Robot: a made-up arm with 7 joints. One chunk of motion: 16 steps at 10 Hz.
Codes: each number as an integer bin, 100 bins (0 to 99) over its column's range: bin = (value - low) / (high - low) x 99, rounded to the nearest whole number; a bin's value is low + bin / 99 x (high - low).
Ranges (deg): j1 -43..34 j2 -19..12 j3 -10..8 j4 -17..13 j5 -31..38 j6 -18..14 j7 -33..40
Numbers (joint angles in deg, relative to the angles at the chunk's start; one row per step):
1: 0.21 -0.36 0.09 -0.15 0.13 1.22 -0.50
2: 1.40 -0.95 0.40 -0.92 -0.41 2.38 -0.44
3: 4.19 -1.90 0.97 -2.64 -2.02 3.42 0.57
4: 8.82 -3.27 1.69 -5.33 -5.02 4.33 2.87
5: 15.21 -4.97 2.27 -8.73 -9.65 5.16 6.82
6: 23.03 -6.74 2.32 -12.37 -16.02 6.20 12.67
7: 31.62 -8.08 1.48 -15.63 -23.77 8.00 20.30
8: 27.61 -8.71 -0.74 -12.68 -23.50 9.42 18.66
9: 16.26 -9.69 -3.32 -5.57 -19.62 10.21 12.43
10: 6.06 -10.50 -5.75 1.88 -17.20 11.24 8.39
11: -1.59 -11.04 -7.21 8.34 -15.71 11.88 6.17
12: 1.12 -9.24 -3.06 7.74 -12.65 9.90 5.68
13: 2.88 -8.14 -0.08 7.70 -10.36 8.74 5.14
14: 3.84 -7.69 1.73 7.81 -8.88 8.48 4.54
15: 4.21 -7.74 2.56 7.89 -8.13 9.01 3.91
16: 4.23 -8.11 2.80 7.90 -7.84 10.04 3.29
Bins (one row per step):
1: 56 60 55 56 45 59 44
2: 57 58 57 53 44 63 44
3: 61 55 60 47 42 66 46
4: 67 50 64 39 37 69 49
5: 75 45 67 27 31 72 54
6: 85 39 68 15 21 75 62
7: 96 35 63 5 10 80 72
8: 91 33 51 14 11 85 70
9: 76 30 37 38 16 87 62
10: 63 27 23 62 20 90 56
11: 53 25 15 84 22 92 53
12: 57 31 38 82 26 86 52
13: 59 35 55 82 30 83 52
14: 60 36 65 82 32 82 51
15: 61 36 69 82 33 84 50
16: 61 35 70 82 33 87 49

